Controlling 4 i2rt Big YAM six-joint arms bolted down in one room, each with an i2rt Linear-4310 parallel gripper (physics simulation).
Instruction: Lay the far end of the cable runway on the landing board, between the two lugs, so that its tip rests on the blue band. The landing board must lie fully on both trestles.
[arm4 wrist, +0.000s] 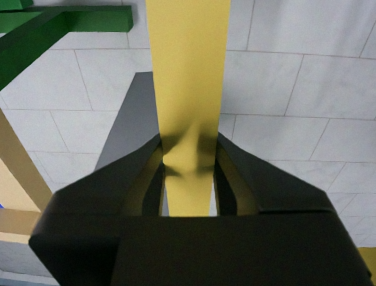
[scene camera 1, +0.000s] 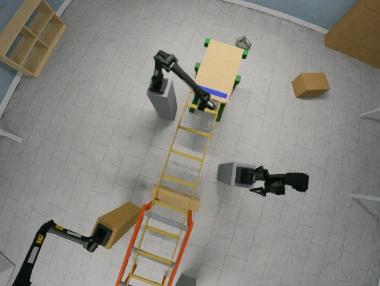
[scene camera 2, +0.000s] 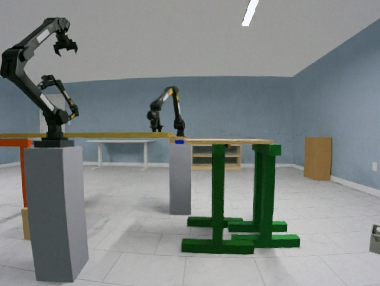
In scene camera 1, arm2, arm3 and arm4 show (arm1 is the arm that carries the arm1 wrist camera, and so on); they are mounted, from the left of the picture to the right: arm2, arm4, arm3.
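The yellow cable runway (scene camera 1: 187, 155) (scene camera 2: 120, 135) points its far end at the landing board (scene camera 1: 218, 62) (scene camera 2: 225, 140). Arm4's gripper (arm4 wrist: 190, 155) (scene camera 1: 210, 105) is shut on its end rung. In scene camera 2 the tip is at the board's left edge, a little above it; contact is unclear. The blue band (scene camera 1: 213, 92) (scene camera 2: 179, 142) crosses the board's near end. The board lies over two green trestles (scene camera 2: 218, 195) (scene camera 2: 268, 195). The lugs cannot be made out clearly. Arm3's gripper (scene camera 1: 257, 192) is open and empty. Arm2's fingers do not show in scene camera 1.
An orange stand (scene camera 1: 183, 247) and a tan beam (scene camera 1: 175, 197) lie under the runway. Grey pedestals (scene camera 1: 163, 102) (scene camera 2: 50, 210) carry arms. In scene camera 2 the front-left arm's gripper (scene camera 2: 65, 51) hangs open; another arm stands behind it. A brown box (scene camera 1: 310, 85) stands right of the board.
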